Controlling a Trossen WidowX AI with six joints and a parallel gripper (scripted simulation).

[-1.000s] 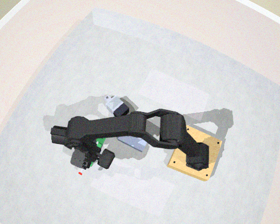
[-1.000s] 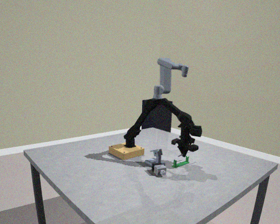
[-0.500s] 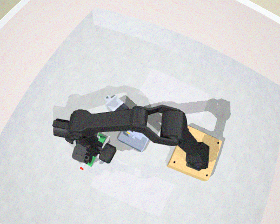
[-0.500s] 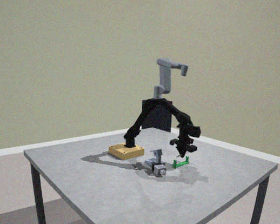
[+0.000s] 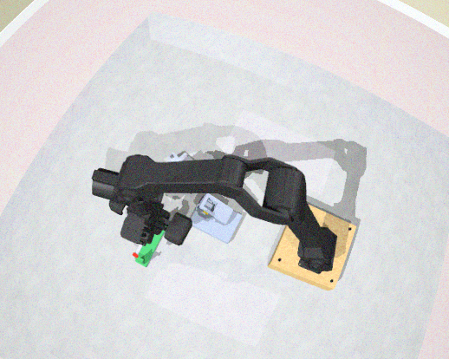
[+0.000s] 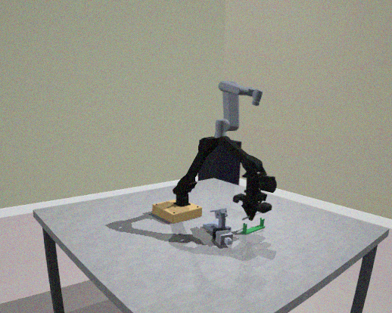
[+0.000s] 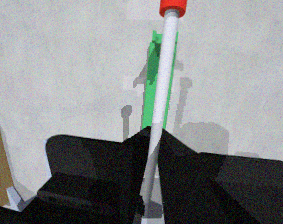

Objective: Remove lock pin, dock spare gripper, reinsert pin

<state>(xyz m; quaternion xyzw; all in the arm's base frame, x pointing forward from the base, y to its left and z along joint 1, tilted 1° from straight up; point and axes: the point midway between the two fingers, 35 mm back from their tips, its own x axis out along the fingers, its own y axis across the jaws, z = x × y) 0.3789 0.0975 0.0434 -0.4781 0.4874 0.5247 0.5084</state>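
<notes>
My gripper tip is 3 cm above the narrow green cradle and 2 cm to the right of it. Also, from my gripper tip: spare gripper (18 cm to the right, 3 cm below, 1 cm ahead); mount (11 cm behind, 10 cm to the right).
</notes>
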